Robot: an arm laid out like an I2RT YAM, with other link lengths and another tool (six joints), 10 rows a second.
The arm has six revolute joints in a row. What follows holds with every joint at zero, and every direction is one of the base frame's. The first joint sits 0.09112 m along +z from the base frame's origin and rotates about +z. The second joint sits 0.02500 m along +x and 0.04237 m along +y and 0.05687 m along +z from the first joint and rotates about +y. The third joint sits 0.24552 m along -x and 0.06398 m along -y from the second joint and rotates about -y. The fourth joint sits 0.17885 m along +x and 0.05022 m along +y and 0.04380 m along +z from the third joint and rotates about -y. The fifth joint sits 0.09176 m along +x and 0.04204 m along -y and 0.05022 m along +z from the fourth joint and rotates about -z. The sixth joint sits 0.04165 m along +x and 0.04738 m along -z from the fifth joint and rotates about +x. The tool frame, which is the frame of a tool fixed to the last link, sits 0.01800 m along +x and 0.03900 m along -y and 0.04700 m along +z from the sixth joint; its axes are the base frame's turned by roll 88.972, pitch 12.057 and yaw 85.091 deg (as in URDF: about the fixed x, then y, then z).
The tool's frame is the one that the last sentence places.
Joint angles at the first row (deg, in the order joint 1, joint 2, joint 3, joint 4, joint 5, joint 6):
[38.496, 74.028, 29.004, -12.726, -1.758, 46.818]
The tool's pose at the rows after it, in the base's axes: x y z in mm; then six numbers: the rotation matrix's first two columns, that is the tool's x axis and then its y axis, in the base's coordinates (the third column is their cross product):
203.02, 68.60, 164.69, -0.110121, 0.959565, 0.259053, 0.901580, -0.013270, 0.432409
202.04, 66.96, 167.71, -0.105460, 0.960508, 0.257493, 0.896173, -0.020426, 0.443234
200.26, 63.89, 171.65, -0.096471, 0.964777, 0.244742, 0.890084, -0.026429, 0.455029
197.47, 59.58, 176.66, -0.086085, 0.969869, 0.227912, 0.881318, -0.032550, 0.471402
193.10, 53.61, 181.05, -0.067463, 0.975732, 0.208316, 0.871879, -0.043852, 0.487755
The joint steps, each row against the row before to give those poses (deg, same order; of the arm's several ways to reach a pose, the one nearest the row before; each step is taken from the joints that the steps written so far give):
[0.000, -0.768, 0.021, -0.105, 0.132, 0.159]
[0.000, -1.030, 0.063, -0.559, 0.623, 0.146]
[-0.001, -1.295, 0.266, -1.407, 1.230, 0.057]
[-0.001, -1.841, 0.205, -1.800, 1.599, -0.027]
[0.001, -2.195, -0.112, -1.965, 1.965, 0.277]

